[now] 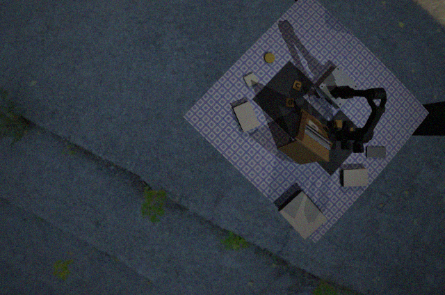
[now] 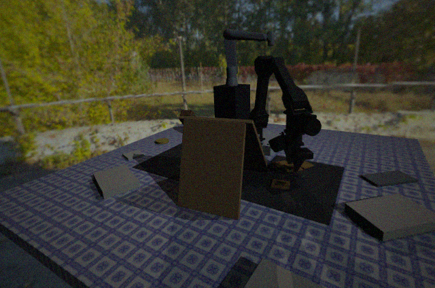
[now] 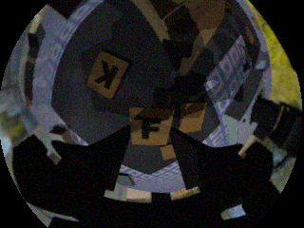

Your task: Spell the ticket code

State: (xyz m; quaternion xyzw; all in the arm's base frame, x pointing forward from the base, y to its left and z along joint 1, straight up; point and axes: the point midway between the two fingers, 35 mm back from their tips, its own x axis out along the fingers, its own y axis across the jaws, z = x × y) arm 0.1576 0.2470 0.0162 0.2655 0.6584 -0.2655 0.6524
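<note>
Now: the brown letter board 21 cm ahead of my gripper tip, 15 cm to the right of it and 7 cm above it. From my gripper tip the other things lie so: letter tile marked g 39 cm to the right, 13 cm ahead, 2 cm below; letter tile marked f right at my gripper tip; dark mat 23 cm to the right, 5 cm ahead, 2 cm below.
</note>
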